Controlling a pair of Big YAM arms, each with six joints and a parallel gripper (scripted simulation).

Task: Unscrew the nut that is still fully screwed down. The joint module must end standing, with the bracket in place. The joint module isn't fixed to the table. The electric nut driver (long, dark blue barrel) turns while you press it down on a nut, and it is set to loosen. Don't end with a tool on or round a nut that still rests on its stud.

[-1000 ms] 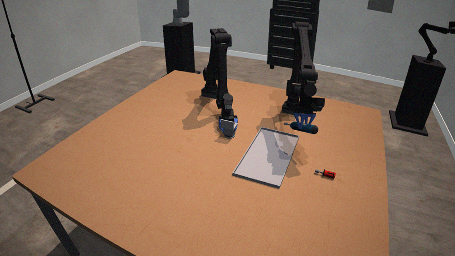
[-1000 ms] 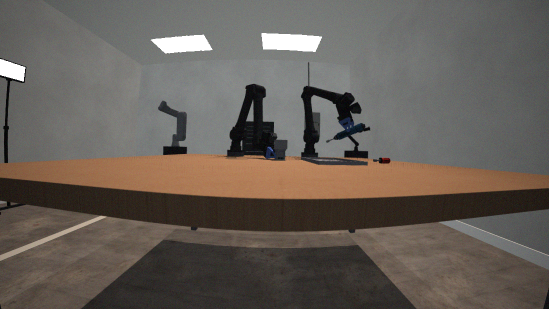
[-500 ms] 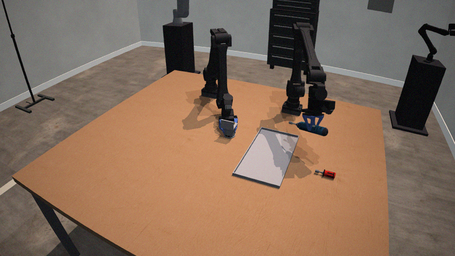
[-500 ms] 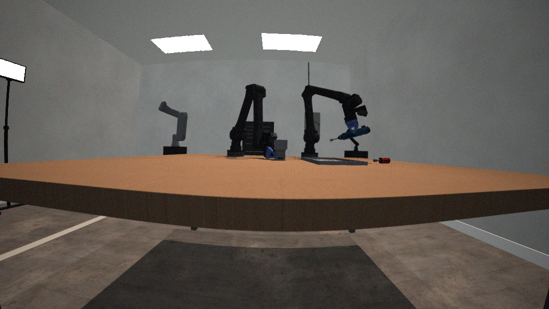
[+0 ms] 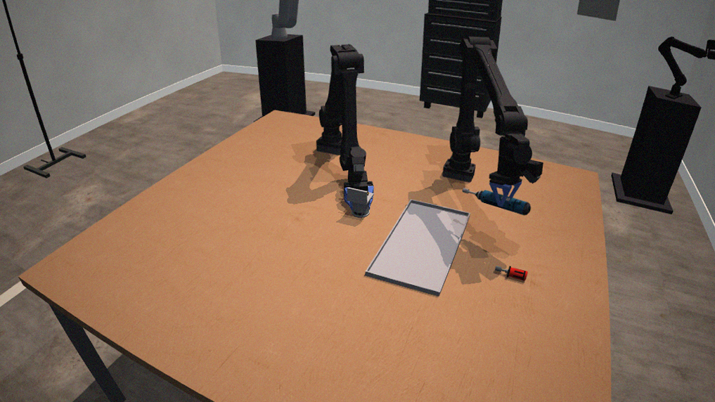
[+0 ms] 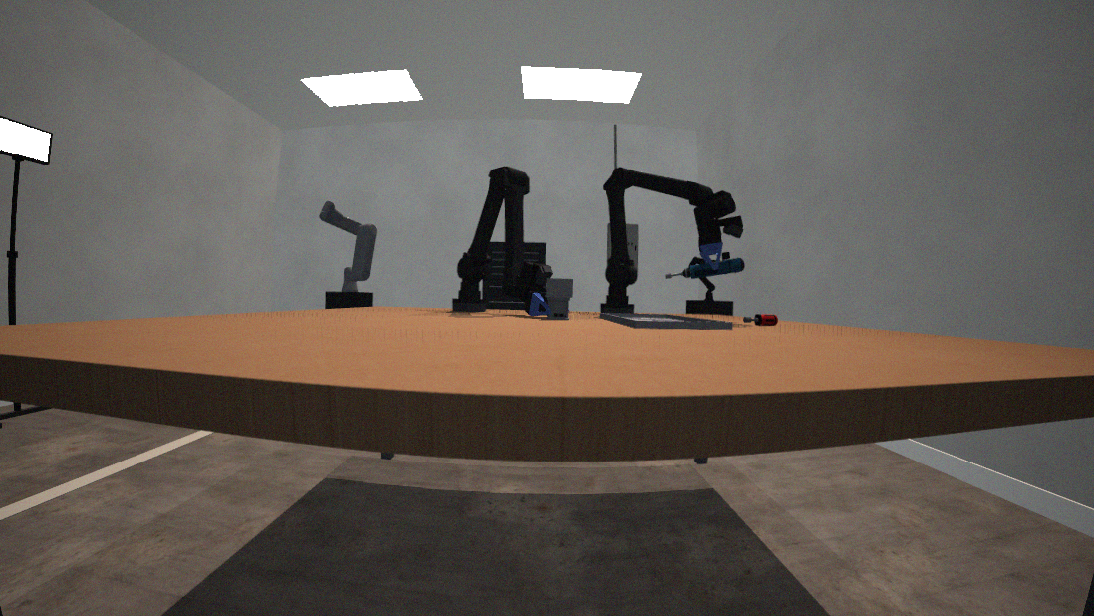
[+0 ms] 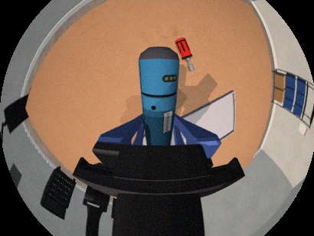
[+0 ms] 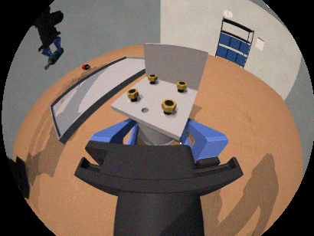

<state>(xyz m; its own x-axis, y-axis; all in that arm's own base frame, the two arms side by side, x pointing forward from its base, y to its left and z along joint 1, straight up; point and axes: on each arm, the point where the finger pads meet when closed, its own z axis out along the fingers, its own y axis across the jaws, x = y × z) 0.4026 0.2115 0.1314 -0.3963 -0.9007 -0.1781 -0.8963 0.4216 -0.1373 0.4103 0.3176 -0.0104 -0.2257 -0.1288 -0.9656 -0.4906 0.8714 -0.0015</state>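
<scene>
My right hand is 1 cm below the joint module. Also, from my right hand: flat grey tray: 8 cm ahead, 25 cm to the left, 2 cm below; red-handled tool: 13 cm ahead, 54 cm to the left, 1 cm below; grey bracket: 5 cm above.
</scene>
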